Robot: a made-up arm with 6 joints.
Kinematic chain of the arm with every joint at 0, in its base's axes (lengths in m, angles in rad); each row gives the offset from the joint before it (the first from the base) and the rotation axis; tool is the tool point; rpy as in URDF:
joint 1: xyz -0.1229 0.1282 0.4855 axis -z
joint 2: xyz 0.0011 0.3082 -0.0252 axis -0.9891 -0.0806 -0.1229
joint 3: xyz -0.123 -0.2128 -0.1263 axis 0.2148 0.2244 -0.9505
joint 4: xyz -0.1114 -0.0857 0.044 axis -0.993 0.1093 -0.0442
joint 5: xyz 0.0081 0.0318 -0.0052 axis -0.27 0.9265 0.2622
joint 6: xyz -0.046 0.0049 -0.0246 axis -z
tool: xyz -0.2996 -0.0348 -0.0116 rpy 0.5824 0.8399 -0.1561
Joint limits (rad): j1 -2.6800..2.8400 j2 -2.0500..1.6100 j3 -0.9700..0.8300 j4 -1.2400..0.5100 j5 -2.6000..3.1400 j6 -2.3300..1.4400
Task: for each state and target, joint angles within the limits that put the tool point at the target. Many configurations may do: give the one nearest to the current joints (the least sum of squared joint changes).
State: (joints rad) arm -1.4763 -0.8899 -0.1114 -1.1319 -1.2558 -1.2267
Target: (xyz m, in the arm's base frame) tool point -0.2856 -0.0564 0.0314
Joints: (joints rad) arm -1.5946 -0.3675 -0.1925 -1.0357 -1.2455 -1.4638
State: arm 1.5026 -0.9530 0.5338 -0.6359 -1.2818 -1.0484
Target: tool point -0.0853 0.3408 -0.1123
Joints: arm 1.1948 -0.7972 -0.2489 0.0234 -1.1092 -1.2593
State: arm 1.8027 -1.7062 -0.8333 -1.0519 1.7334 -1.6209
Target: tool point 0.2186 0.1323 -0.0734
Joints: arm 1.5213 -1.3415 -0.4185 -0.8733 1.4781 -1.2769
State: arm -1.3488 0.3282 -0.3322 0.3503 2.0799 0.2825
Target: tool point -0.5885 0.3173 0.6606
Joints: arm -0.6737 1.0284 -0.2508 0.1993 1.9615 0.3228
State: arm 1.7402 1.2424 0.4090 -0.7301 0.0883 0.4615
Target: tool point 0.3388 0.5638 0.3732
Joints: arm 1.6777 1.6100 0.6837 -0.8361 0.3579 0.4651
